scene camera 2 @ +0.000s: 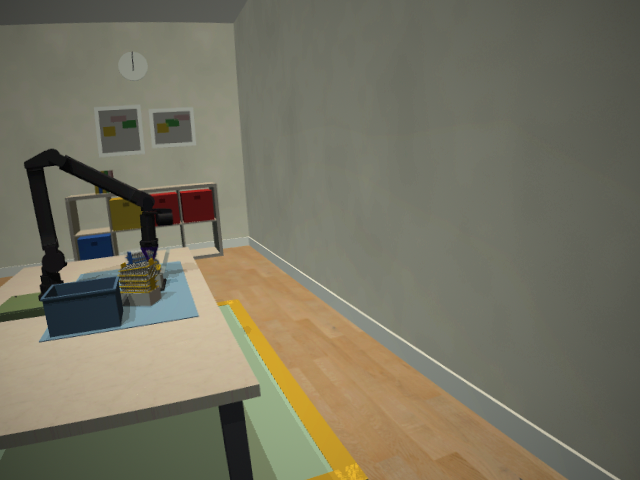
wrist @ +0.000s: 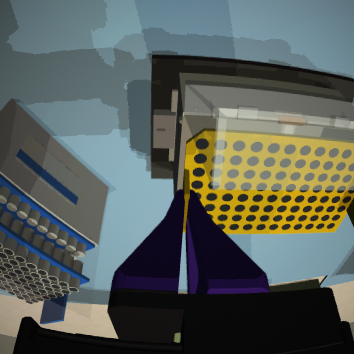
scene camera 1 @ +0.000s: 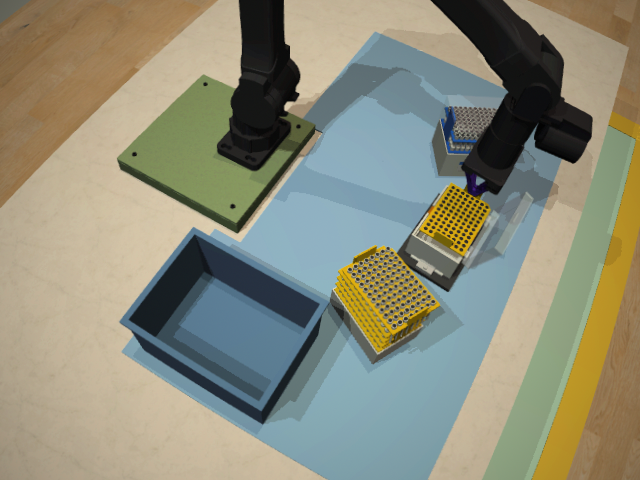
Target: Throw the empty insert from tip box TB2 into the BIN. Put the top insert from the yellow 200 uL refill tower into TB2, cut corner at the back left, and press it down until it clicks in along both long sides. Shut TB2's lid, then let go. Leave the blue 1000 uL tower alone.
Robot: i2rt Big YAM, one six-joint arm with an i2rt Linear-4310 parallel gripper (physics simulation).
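My gripper [scene camera 1: 473, 192] [scene camera 2: 149, 257] [wrist: 184, 197] is shut on the far end tab of the empty yellow insert [scene camera 1: 454, 219] [wrist: 270, 212]. The insert is raised at least partly out of tip box TB2 [scene camera 1: 434, 257] [wrist: 190, 120], and its holes are dark, without tips. How far its underside clears the box is hidden. TB2's clear lid [scene camera 1: 514, 224] [wrist: 218, 160] stands open on the right side. The yellow 200 uL tower [scene camera 1: 392, 289] [scene camera 2: 138, 279] stands between TB2 and the dark blue BIN [scene camera 1: 253, 273] [scene camera 2: 85, 312], its top insert full of tips.
The blue 1000 uL tower [scene camera 1: 460, 126] [wrist: 40, 230] stands close behind TB2, beside my gripper and partly hidden by the arm in scene camera 1. TB2 sits on a dark base [scene camera 1: 448, 285] [wrist: 164, 70]. The arm's foot is on a green board [scene camera 1: 175, 149] [scene camera 2: 20, 305].
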